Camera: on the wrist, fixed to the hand. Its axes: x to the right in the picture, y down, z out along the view.
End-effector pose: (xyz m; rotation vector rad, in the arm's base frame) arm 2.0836 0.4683 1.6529 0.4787 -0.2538 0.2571
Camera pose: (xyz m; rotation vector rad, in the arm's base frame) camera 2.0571 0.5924 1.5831 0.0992 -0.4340 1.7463
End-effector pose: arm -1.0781 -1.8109 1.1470 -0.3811 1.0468 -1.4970
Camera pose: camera -1.1060 -1.7357 1.0263 0.4576 1.0644 -0.1136
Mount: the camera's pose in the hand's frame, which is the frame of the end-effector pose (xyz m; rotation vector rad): -0.0230 0.0851 -0.1150 -0.0752 0.1565 1.5153
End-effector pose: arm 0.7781 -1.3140 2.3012 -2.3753 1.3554 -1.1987
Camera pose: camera 0.6350 -1.3178 2.3237 -0.6384 2.3980 -0.7454
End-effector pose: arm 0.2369 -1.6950 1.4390 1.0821 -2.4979 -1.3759
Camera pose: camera 0.2535 -1.7326 1.5779 -0.6913 -2.0529 -0.7475
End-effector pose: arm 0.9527 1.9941 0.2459 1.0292 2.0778 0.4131
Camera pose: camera 0.9200 2.0342 0.3812 2.4129 0.9744 1.2741
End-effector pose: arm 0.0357 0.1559 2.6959 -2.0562 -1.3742 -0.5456
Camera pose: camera 0.1048 0.0382 2.7446 -2.3392 0.4765 -0.0395
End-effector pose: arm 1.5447 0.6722 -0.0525 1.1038 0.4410 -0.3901
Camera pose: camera 1.5517 0.8131 -0.0194 1.1087 -0.3138 1.0367
